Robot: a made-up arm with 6 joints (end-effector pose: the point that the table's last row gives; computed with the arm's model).
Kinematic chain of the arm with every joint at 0, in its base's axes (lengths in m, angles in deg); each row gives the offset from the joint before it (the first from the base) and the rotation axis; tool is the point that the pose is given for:
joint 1: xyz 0 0 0.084 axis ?
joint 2: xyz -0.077 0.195 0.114 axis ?
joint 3: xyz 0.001 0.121 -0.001 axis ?
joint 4: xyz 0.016 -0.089 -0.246 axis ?
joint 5: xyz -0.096 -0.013 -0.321 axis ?
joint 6: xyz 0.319 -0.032 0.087 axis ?
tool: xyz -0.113 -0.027 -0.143
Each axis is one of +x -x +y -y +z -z.
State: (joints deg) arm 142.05 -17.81 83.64 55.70 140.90 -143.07
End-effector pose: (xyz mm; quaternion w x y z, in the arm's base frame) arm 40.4 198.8 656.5 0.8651 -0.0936 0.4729 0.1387
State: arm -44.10 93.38 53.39 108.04 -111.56 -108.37
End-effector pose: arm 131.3 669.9 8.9 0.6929 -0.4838 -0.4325 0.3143
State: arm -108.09 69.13 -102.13 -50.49 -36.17 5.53
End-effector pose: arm -63.1 811.0 235.7 0.2602 0.1068 0.5101 -0.8129
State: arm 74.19 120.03 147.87 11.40 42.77 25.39
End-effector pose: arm -706.3 466.1 231.9 0.3699 0.1009 0.9071 -0.1733
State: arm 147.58 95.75 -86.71 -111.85 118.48 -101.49
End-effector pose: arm -213.4 797.1 -106.8 0.1142 -0.7614 0.6121 0.1804
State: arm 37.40 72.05 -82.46 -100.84 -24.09 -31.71
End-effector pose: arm -83.2 826.1 94.7 0.6831 0.6987 -0.0853 0.1944
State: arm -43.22 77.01 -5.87 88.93 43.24 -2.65
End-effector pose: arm -179.5 736.6 139.0 0.3574 0.0285 0.8328 -0.4217
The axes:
joint 1: -y
joint 2: +x
joint 3: +z
joint 4: -z
joint 5: -x
joint 6: +z

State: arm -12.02 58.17 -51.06 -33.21 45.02 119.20
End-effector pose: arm 44.2 551.5 -238.5 0.5803 0.2447 0.0249 0.7763
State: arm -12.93 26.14 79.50 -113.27 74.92 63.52
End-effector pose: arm -241.3 550.8 -70.1 0.3398 0.3080 0.7193 -0.5218
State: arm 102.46 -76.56 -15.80 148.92 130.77 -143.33
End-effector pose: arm 144.5 -354.2 -289.9 0.5155 0.1007 -0.6728 0.5210
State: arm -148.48 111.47 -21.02 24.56 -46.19 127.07
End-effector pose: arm 2.4 912.5 -97.9 0.7906 0.1742 0.1630 -0.5640
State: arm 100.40 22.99 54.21 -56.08 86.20 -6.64
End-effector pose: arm 277.9 591.8 171.3 0.1977 0.5096 0.8330 -0.0858
